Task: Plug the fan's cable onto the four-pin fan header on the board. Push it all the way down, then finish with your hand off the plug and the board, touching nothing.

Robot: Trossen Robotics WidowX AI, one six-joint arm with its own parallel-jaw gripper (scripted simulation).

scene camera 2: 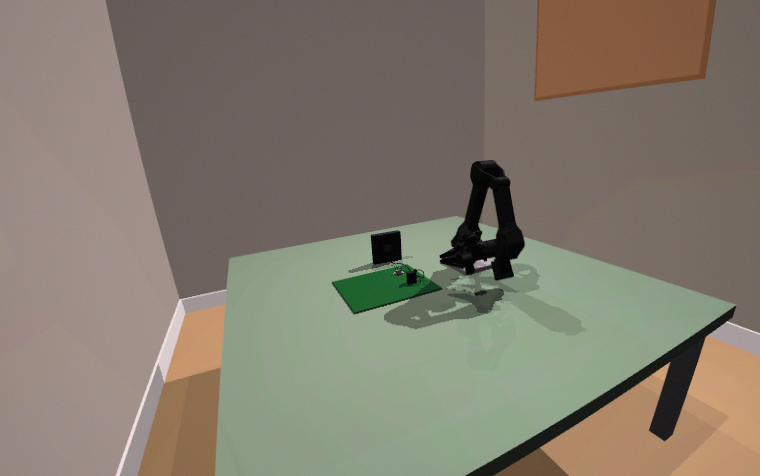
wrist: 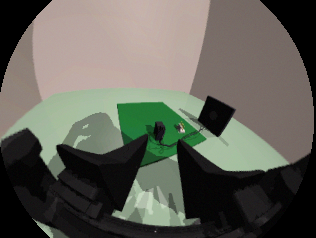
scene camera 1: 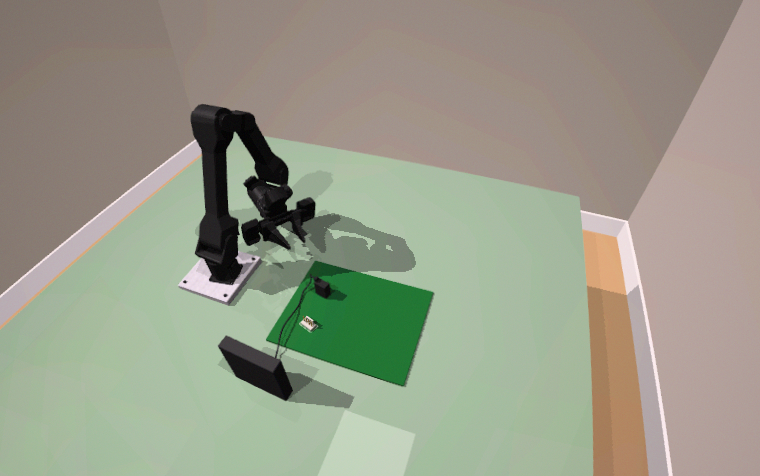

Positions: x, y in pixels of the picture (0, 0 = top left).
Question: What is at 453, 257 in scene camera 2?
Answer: My gripper.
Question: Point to a black fan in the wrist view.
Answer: At 216, 114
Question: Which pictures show my gripper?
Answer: Scene camera 2, the wrist view and scene camera 1: all of them.
